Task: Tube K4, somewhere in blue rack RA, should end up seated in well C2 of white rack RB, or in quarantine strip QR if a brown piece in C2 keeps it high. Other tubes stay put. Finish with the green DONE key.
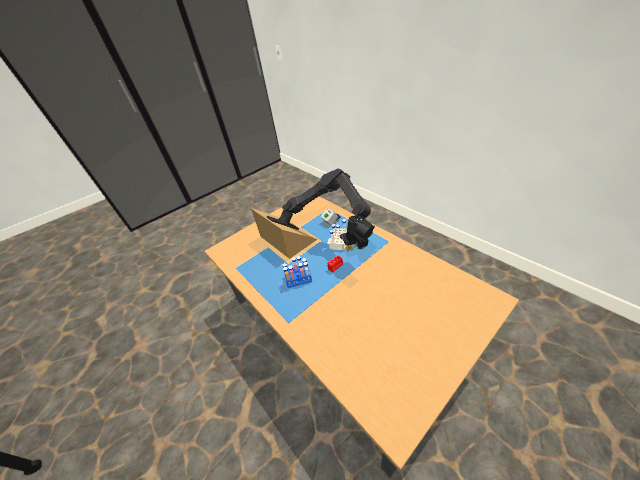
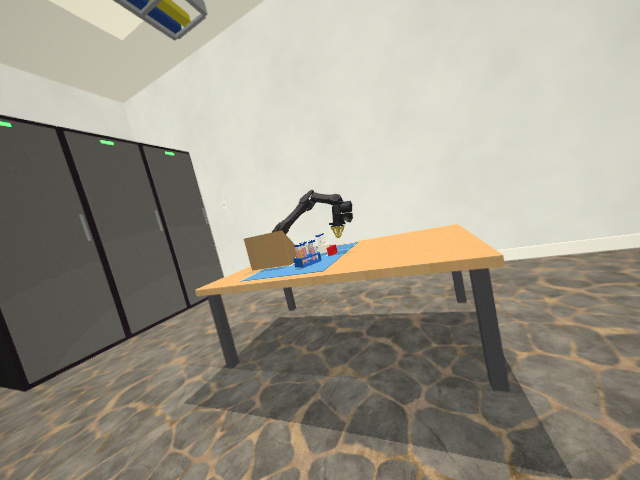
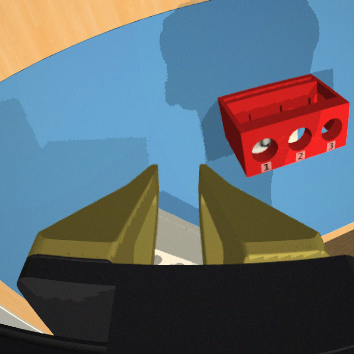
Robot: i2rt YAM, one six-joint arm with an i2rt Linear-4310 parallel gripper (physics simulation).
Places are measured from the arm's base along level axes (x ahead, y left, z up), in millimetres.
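Pixels of known places: gripper, fingertip midpoint: (image 1: pixel 349 250) (image 2: pixel 338 238) (image 3: pixel 178 175); arm's base, link origin: (image 1: pixel 282 223) (image 2: pixel 274 244).
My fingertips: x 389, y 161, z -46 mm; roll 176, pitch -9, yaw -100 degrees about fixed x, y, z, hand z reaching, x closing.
Ahead of a thing's pixels: the offset from my fingertips to its top centre. "spot": to the spot under its first point. Level surfaces: height alone.
My gripper (image 1: pixel 352 247) (image 2: pixel 337 234) (image 3: pixel 178 175) is shut to a narrow gap with nothing between its fingers. It hangs over the near edge of white rack RB {dx -158, dy +58, dz -33 mm} (image 1: pixel 336 238) (image 3: pixel 175 232), which holds several capped tubes. The red quarantine strip QR {dx -22, dy -80, dz -33 mm} (image 1: pixel 334 264) (image 2: pixel 331 250) (image 3: pixel 291 140), with holes marked 1, 2 and 3, lies on the blue mat {dz -83 mm} (image 1: pixel 273 294) (image 3: pixel 88 105) just ahead of the fingers. Blue rack RA {dx -87, dy -274, dz -33 mm} (image 1: pixel 298 279) (image 2: pixel 307 260) stands further along the mat with several tubes. The tube labels are too small to read, and well C2 is hidden.
A tilted cardboard box (image 1: pixel 281 234) (image 2: pixel 269 250) stands behind the mat by the arm's base. The grey box with the green DONE key {spot: dx -336, dy +115, dz -14 mm} (image 1: pixel 328 215) sits at the mat's back corner. The wooden table {dz -87 mm} (image 1: pixel 403 330) stretches far to the right.
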